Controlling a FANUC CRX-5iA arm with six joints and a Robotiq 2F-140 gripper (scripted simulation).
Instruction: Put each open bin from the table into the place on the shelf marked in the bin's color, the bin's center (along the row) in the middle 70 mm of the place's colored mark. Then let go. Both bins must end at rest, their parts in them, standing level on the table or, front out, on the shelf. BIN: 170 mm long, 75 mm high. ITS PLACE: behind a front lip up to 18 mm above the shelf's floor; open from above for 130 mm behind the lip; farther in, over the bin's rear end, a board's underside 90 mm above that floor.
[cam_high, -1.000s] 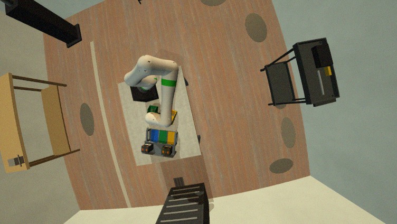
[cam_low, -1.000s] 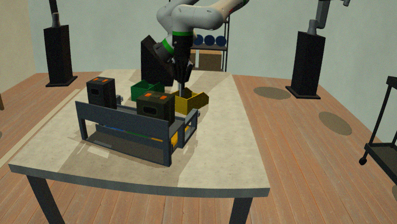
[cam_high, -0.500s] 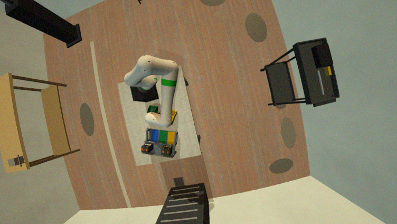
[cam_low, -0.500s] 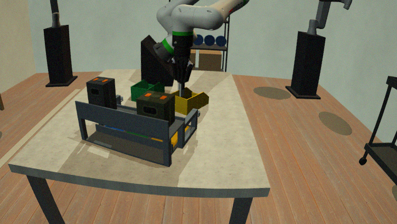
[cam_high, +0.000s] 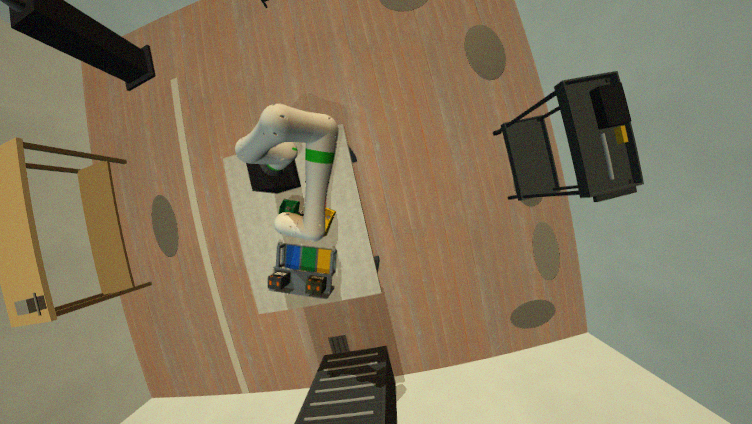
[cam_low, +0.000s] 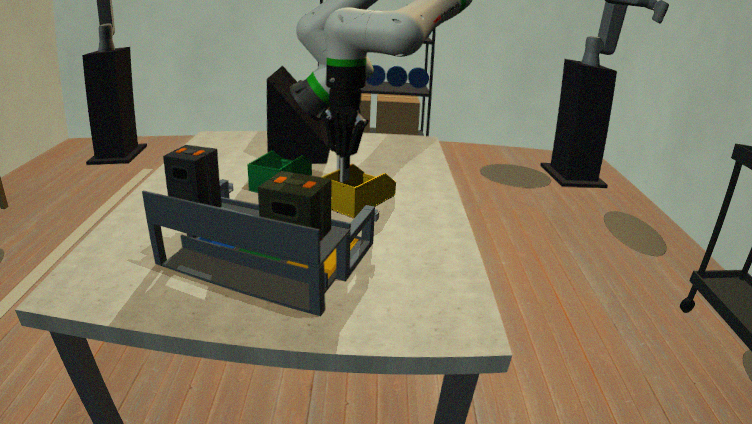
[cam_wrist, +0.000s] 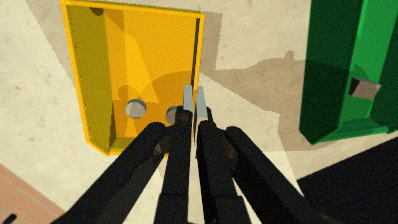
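The yellow bin is 30 mm ahead of my hand, 40 mm to the left of it and 40 mm below it. Round my hand: green bin (90 mm behind, 170 mm to the right, 40 mm below).
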